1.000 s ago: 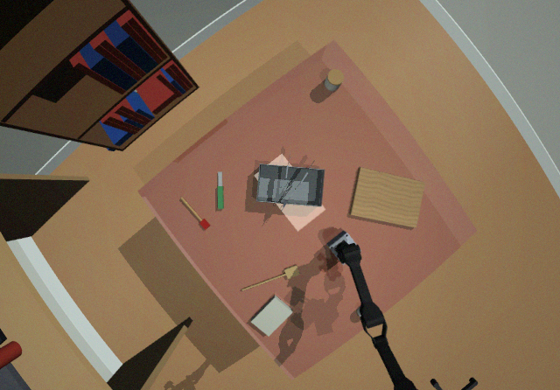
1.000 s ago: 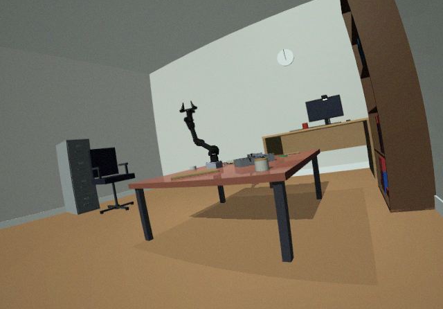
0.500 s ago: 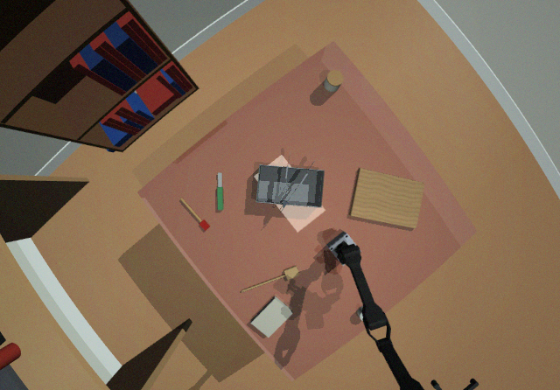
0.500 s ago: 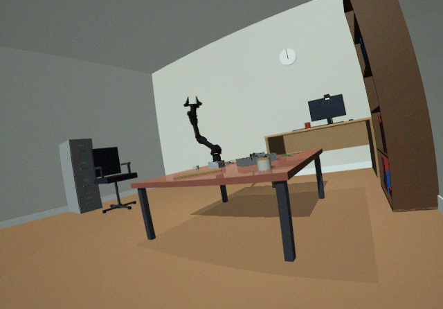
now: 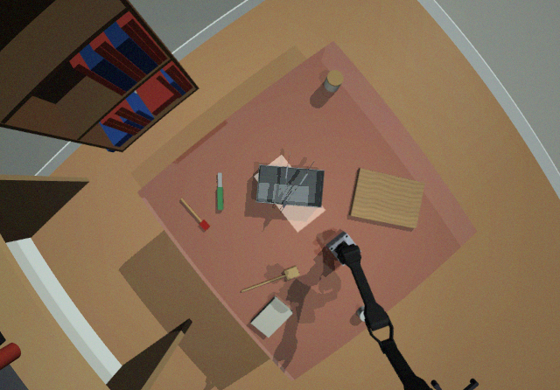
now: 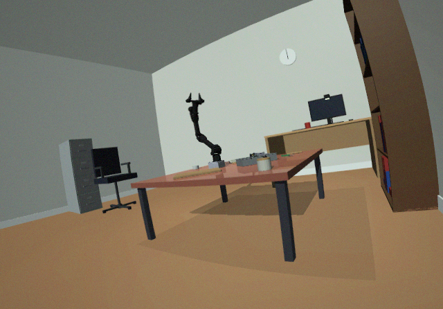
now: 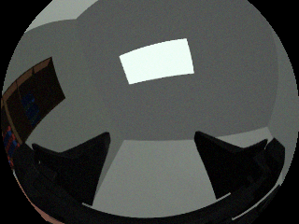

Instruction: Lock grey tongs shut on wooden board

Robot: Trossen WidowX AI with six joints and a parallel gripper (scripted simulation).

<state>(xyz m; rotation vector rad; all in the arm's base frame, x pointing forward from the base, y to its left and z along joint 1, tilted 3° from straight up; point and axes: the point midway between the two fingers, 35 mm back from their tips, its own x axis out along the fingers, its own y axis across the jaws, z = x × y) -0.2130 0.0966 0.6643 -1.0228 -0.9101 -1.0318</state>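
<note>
My gripper tip is now 550 mm short of the grey roasting tin, 110 mm to the left of it and 740 mm above it. The rest, counted from my gripper tip: wooden board (160 mm ahead, 420 mm to the right, 760 mm below); green-handled tool (780 mm ahead, 140 mm to the left, 760 mm below); pale flat block (150 mm ahead, 420 mm to the left, 760 mm below).
</note>
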